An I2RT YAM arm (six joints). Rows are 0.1 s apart.
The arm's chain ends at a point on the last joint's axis. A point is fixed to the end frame.
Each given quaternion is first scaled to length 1.
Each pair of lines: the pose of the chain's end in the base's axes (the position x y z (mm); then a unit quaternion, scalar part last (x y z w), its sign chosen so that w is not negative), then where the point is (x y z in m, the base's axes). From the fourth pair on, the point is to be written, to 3 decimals.
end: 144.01, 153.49, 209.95, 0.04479, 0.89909, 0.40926, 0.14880
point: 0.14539 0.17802 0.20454
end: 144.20, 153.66, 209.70, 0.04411, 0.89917, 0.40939, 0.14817
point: 0.14553 0.17819 0.20429
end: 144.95, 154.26, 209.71, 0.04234, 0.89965, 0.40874, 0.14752
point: 0.14619 0.17878 0.20425
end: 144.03, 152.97, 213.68, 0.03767, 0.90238, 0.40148, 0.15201
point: 0.145 0.177 0.208
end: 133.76, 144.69, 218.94, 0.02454, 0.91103, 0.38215, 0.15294
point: 0.135 0.169 0.212
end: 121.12, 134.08, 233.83, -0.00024, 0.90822, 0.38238, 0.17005
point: 0.122 0.158 0.227
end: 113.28, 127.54, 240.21, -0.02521, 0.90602, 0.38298, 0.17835
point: 0.113 0.152 0.233
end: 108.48, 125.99, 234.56, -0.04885, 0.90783, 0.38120, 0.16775
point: 0.107 0.150 0.227
